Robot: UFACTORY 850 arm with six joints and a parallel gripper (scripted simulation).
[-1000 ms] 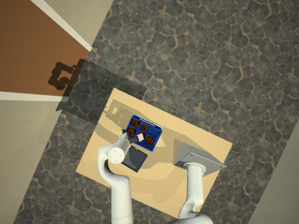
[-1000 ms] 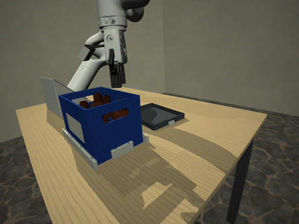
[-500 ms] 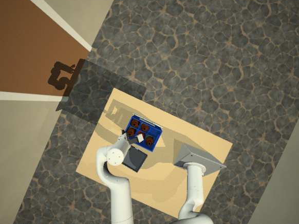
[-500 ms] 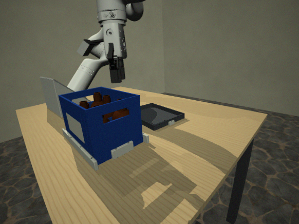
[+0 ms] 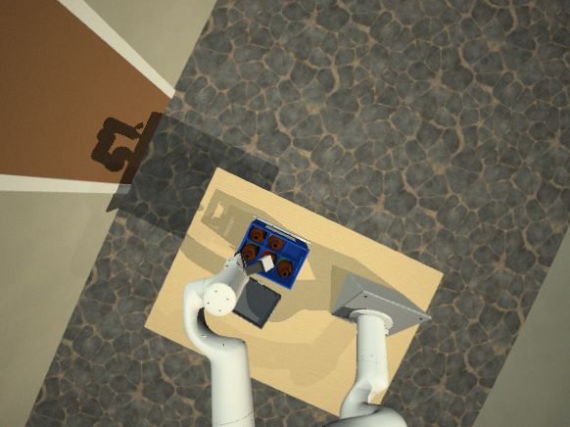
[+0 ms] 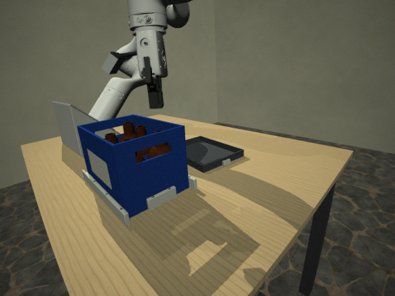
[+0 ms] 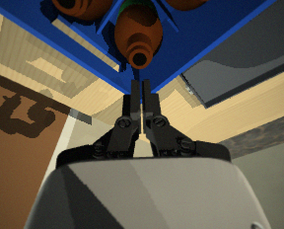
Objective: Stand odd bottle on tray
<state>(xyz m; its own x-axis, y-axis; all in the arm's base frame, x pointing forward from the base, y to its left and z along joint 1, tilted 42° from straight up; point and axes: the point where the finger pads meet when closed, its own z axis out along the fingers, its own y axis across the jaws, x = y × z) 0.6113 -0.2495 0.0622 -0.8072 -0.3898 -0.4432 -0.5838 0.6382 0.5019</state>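
Now: hand 17 cm past the brown bottle, 16 cm above it and 3 cm to the right of it. Round my hand: blue crate (16 cm below, 10 cm behind, 3 cm to the right); dark tray (25 cm to the left, 23 cm below, 6 cm behind).
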